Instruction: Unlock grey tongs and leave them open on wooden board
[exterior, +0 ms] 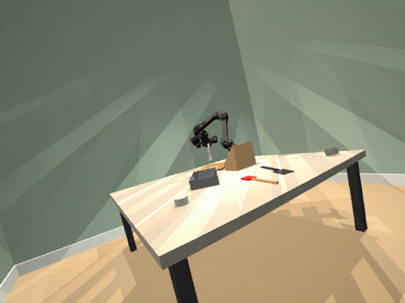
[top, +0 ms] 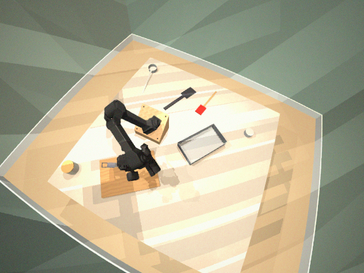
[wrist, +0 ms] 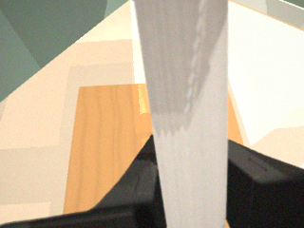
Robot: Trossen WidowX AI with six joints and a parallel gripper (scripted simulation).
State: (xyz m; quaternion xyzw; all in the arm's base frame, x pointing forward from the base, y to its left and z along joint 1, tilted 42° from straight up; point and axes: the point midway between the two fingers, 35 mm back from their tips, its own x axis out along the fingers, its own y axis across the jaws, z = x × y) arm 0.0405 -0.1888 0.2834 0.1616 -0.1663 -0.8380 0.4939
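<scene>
Now: the wooden board 18 cm below my gripper tip. Round my gripper tip: black spatula: 5 cm behind, 71 cm to the left, 19 cm below; then roasting tin: 29 cm ahead, 44 cm to the left, 16 cm below; then cork cylinder: 32 cm behind, 19 cm to the right, 16 cm below.
</scene>
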